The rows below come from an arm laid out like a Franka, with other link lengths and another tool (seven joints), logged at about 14 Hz.
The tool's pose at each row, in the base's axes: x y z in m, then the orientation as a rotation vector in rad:
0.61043 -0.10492 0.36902 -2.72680 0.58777 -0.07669
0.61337 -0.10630 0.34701 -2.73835 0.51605 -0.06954
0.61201 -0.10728 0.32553 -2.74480 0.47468 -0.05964
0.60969 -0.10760 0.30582 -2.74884 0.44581 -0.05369
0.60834 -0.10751 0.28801 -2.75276 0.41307 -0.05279
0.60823 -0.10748 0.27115 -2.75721 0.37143 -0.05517
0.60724 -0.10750 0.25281 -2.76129 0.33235 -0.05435
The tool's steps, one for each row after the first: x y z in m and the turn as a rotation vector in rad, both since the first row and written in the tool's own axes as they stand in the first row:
0.00369 0.00768 0.02055 0.00152 -0.01449 -0.04948
0.00329 0.01650 0.04020 0.00113 -0.02669 -0.07733
0.00171 0.02452 0.05829 0.00109 -0.03456 -0.09683
0.00080 0.03116 0.07485 0.00212 -0.03953 -0.11961
0.00103 0.03703 0.09065 0.00393 -0.04343 -0.14897
0.00051 0.04381 0.10771 0.00484 -0.04910 -0.17617

